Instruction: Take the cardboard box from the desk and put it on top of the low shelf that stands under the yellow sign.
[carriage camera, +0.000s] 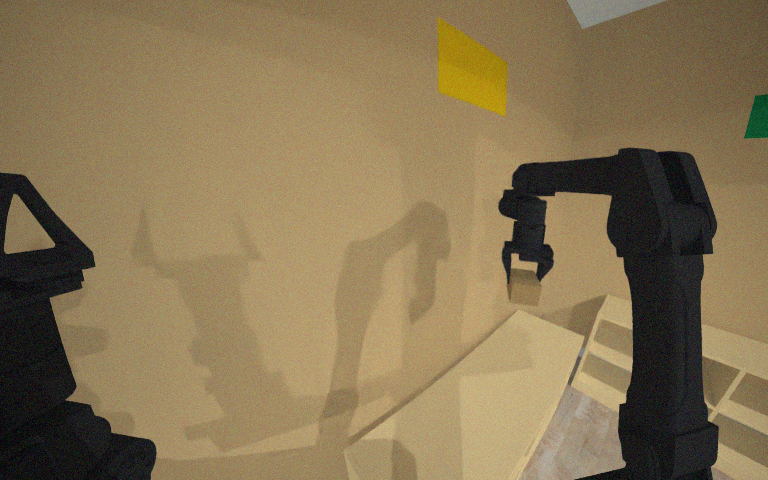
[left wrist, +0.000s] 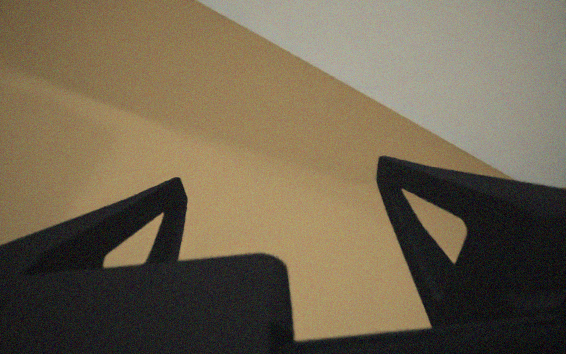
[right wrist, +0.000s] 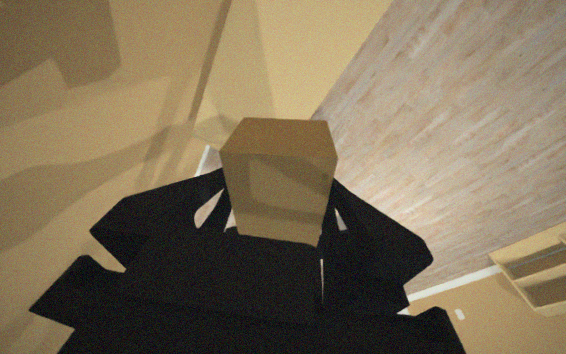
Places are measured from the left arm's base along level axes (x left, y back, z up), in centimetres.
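Pixels of known places: left gripper, fingertip midpoint: (left wrist: 280, 178); right gripper, fingertip midpoint: (right wrist: 281, 174).
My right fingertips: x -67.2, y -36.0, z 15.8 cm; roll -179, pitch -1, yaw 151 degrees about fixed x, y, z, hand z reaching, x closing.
Ahead of a thing's pixels: the offset from my right fingertips to its top centre. Level surfaces: height alone.
The cardboard box @(dx +0.5, dy +1.0, dz +2.8 cm) (carriage camera: 524, 286) (right wrist: 280, 195) is in the air between the fingers of my right gripper (carriage camera: 525, 272) (right wrist: 281, 174), which is shut on it and points down. The low shelf @(dz -54.6 cm) (carriage camera: 498, 418) (right wrist: 310, 45) stands against the wall below the yellow sign @(dx +0.0, dy -33.3, dz +69.5 cm) (carriage camera: 472, 67). In the carriage camera the box appears just above the far end of the shelf's top, with a gap of wall between them. My left gripper (left wrist: 280, 178) is wide open and empty, facing the wall and ceiling; part of it shows at the left edge of the carriage camera.
A second shelf unit (carriage camera: 617, 307) stands beyond the low shelf's far end, partly behind my right arm. A green sign (carriage camera: 757, 118) hangs at the right edge. Another shelf unit (right wrist: 530, 245) shows at the right of the right wrist view. Arm shadows fall on the wall and shelf top.
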